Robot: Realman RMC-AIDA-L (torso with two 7-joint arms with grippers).
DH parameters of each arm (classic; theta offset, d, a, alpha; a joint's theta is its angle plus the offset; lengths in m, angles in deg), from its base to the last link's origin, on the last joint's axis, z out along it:
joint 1: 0 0.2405 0 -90
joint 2: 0 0 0 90
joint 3: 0 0.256 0 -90
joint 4: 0 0 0 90
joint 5: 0 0.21 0 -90
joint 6: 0 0 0 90
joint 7: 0 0.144 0 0
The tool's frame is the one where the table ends.
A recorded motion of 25 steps. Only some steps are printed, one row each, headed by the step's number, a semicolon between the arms.
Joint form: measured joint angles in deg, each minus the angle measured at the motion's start. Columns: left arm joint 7, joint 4, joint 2, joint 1, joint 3, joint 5, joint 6; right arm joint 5, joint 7, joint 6, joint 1, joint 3, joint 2, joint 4.
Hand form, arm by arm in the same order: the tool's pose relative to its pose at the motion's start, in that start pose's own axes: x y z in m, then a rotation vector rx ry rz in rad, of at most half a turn. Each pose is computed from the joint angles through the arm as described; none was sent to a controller.
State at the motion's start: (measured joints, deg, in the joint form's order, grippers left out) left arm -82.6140 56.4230 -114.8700 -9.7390 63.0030 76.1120 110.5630; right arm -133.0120 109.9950 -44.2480 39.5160 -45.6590 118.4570 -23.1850
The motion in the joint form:
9: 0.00 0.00 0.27 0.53 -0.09 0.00 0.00; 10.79 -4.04 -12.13 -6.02 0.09 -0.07 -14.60
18: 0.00 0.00 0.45 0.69 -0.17 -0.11 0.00; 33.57 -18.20 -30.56 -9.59 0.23 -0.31 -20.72
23: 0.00 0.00 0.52 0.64 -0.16 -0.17 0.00; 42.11 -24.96 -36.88 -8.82 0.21 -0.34 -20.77
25: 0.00 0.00 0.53 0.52 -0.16 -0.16 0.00; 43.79 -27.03 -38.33 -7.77 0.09 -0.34 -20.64
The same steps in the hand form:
9: -0.0011 0.0013 -0.0036 0.0096 -0.0036 -0.0041; -0.0301 -0.0077 -0.0409 -0.0947 -0.1968 -0.0201
18: -0.0008 0.0015 -0.0053 0.0139 -0.0043 -0.0039; -0.0624 0.0258 -0.0881 -0.3848 -0.5368 -0.1570
23: -0.0004 0.0013 -0.0055 0.0136 -0.0045 -0.0027; -0.0802 0.0431 -0.1058 -0.4861 -0.6987 -0.2542
25: -0.0001 0.0009 -0.0051 0.0120 -0.0049 -0.0014; -0.0887 0.0504 -0.1092 -0.5132 -0.7392 -0.2985

